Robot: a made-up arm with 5 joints.
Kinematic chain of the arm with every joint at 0, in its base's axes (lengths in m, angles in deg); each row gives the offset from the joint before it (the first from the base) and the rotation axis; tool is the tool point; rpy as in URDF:
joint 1: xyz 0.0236 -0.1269 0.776 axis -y
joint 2: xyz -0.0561 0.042 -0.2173 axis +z
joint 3: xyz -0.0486 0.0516 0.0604 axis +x
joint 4: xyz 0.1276 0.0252 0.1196 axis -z
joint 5: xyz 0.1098 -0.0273 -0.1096 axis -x
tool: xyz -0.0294 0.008 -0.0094 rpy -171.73 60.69 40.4
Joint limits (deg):
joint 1: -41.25..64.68
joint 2: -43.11..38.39
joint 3: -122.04..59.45
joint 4: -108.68..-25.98
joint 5: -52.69..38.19
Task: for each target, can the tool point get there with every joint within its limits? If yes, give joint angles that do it. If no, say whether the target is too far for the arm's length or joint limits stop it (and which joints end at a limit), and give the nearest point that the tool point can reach.
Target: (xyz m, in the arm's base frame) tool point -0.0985 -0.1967 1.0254
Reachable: no: joint limits stop it (at a limit: joint 1, joint 2, joint 3, joint 5) | nearest point 0.1243 -0.0981 0.8307 | short by 0.312 m
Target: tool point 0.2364 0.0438 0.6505
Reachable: yes | joints 55.40 24.10 -71.64 -71.23 -29.76
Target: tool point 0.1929 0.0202 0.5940
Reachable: yes | joints 33.23 23.16 -91.02 -60.77 -40.74
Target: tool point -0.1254 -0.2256 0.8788
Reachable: no: joint limits stop it (at a limit: joint 1, joint 2, joint 3, joint 5) | nearest point 0.1183 -0.0895 0.8271 | short by 0.284 m
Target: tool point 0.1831 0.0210 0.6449
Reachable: yes | joints 23.79 -21.32 -15.75 -88.08 -3.35
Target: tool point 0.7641 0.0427 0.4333
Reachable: no: too far | nearest point 0.2598 0.0059 0.6518 | short by 0.551 m
